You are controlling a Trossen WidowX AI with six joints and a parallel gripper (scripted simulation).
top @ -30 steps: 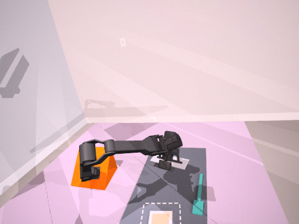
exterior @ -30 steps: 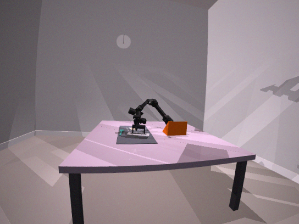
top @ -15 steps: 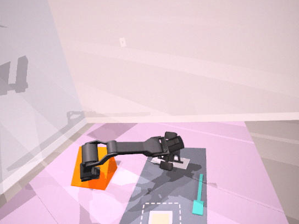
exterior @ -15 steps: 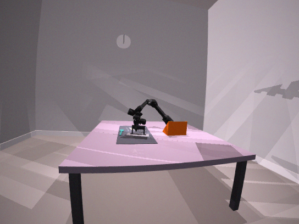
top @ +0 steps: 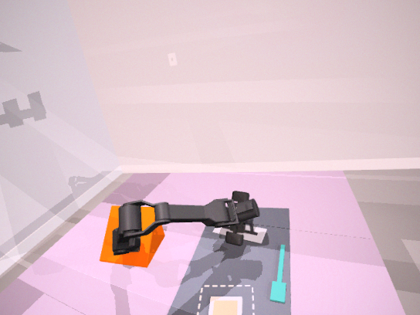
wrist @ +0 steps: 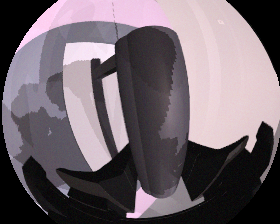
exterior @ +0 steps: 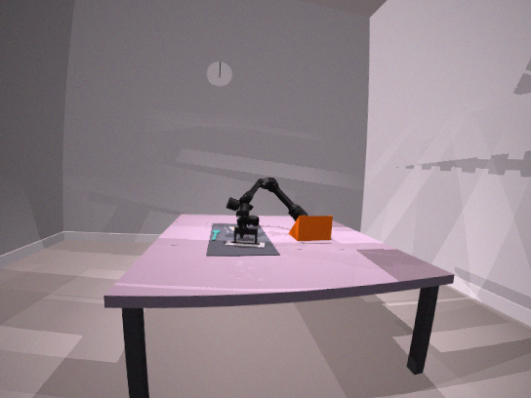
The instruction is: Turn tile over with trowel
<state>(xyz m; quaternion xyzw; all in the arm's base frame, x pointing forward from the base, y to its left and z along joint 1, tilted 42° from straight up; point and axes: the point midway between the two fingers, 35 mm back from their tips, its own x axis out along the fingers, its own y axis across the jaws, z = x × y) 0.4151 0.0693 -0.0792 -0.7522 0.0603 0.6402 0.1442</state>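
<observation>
Now: the small trowel 1 cm behind my gripper tip, 2 cm to the right of it and 1 cm below it. From my gripper tip the other things lie so: tile 5 cm behind, 34 cm to the right, 5 cm below; grey mat 3 cm behind, 18 cm to the right, 7 cm below; teal trowel-shaped tool 11 cm ahead, 22 cm to the right, 5 cm below.
</observation>
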